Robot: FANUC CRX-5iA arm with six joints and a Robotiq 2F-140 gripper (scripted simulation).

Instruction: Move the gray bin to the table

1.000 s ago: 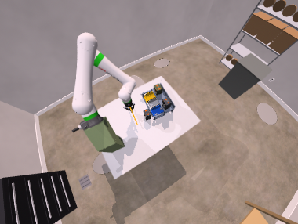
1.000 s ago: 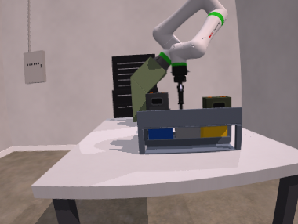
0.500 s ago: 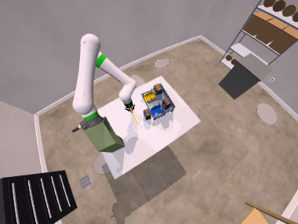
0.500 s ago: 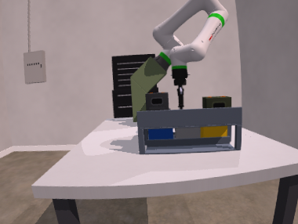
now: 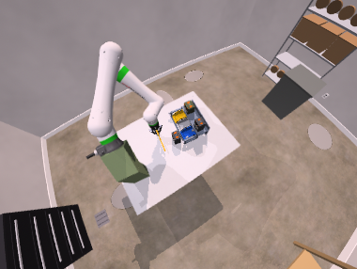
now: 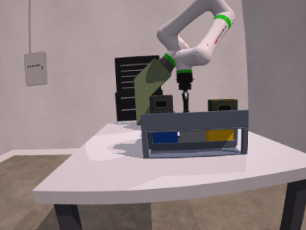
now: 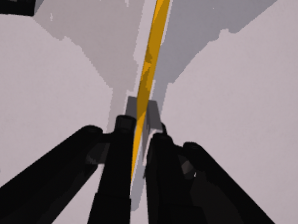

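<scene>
My gripper is now 300 mm short of the gray open bin, 50 mm to the left of it and 30 mm above it. The rest, counted from my hand: dark box: 130 mm ahead, 140 mm to the right, 10 mm below; thin yellow strip: 30 mm below; blue bin: 280 mm ahead, 160 mm to the right, 30 mm below.
</scene>
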